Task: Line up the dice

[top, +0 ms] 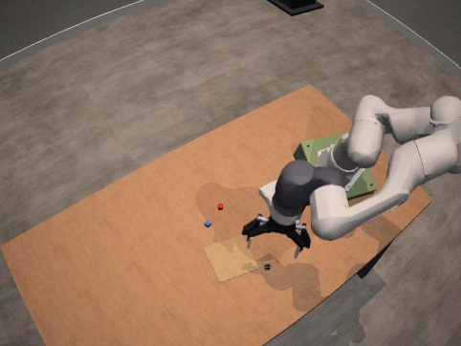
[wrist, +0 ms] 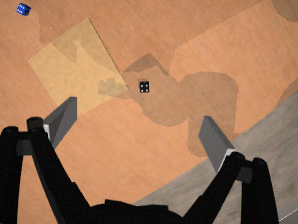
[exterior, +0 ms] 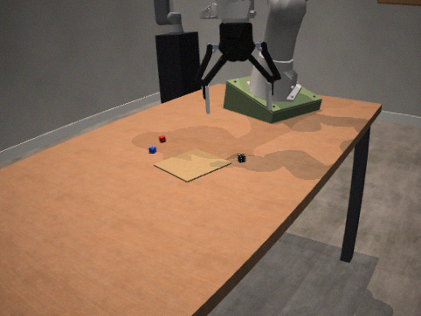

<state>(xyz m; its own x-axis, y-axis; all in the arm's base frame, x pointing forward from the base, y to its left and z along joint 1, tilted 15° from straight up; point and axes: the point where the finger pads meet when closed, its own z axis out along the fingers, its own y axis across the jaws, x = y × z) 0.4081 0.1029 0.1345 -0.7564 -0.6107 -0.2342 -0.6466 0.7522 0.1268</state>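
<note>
The black die lies 130 mm below my hand. The rest, counted from my hand: red die 280 mm to the right, 130 mm below, 10 mm behind; blue die 240 mm to the right, 130 mm below, 60 mm ahead; tan mat 140 mm below, 100 mm to the right, 70 mm ahead.
</note>
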